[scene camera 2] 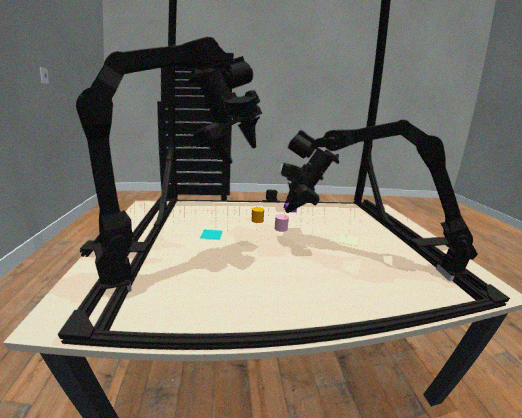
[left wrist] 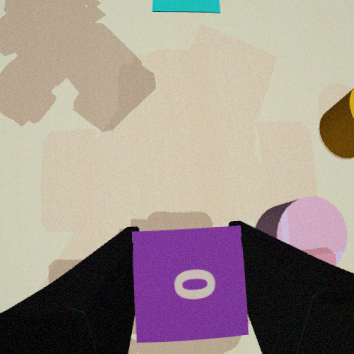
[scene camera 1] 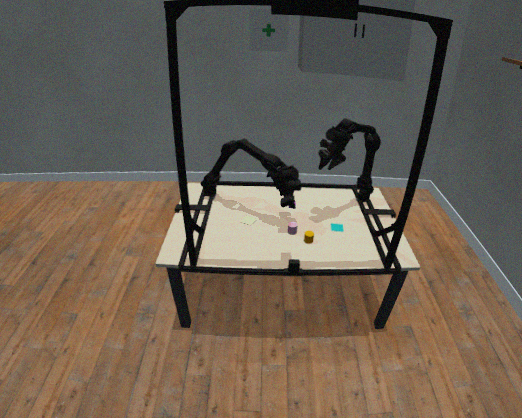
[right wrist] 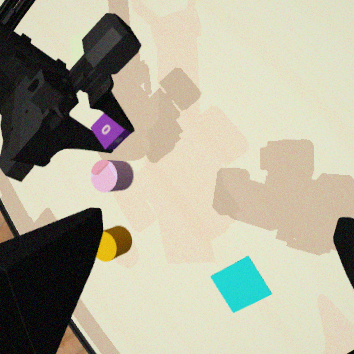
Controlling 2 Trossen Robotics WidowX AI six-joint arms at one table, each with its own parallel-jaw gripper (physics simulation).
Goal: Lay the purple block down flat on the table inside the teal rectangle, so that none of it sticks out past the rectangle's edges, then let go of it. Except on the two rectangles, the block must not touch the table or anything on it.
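Places are measured from the left arm's base along level axes (x ahead, y left, z up), in centimetres.
Pixels of known places: left gripper, fingertip midpoint: (scene camera 2: 285, 210) (left wrist: 183, 235) (scene camera 1: 294, 206) (right wrist: 121, 139); right gripper, fingertip midpoint: (scene camera 2: 243, 155) (scene camera 1: 323, 169) (right wrist: 222, 225); left arm's base at its link origin: (scene camera 2: 452, 268) (scene camera 1: 209, 193); right arm's base at its link origin: (scene camera 2: 115, 278) (scene camera 1: 363, 199).
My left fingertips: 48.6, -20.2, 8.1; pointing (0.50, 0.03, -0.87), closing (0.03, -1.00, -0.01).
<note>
Ahead of a thing's pixels: the offset from my left fingertips to its top centre, as dx, dy, dz. "spot": to the spot under its first point.
The purple block @(-1.4, -0.1, +2.0) (scene camera 2: 292, 208) (left wrist: 160, 310) (right wrist: 106, 131) carries a pale "0" on its upper face. My left gripper (scene camera 1: 288, 205) (left wrist: 183, 235) (right wrist: 121, 139) is shut on it and holds it above the table, near the pink cylinder. The teal rectangle @(spot: +23.0, -1.2, -10.0) (scene camera 1: 337, 227) (scene camera 2: 211, 234) (left wrist: 186, 5) (right wrist: 241, 284) lies bare on the table, right of the block in scene camera 1 and apart from it. In the left wrist view part of the rectangle shows at the top edge. My right gripper (scene camera 1: 327, 166) (scene camera 2: 226, 141) (right wrist: 222, 225) is open and empty, high above the table.
A pink cylinder @(-0.3, -7.7, -5.5) (scene camera 1: 292, 228) (scene camera 2: 281, 223) (left wrist: 314, 225) (right wrist: 106, 176) stands close to the held block. A yellow cylinder @(+7.8, -13.9, -5.5) (scene camera 1: 309, 237) (scene camera 2: 257, 215) (left wrist: 339, 131) (right wrist: 119, 242) stands nearby. A pale green rectangle @(spot: -23.0, -1.0, -10.0) (scene camera 1: 248, 220) (scene camera 2: 349, 240) lies at the left in scene camera 1. A black frame borders the table.
</note>
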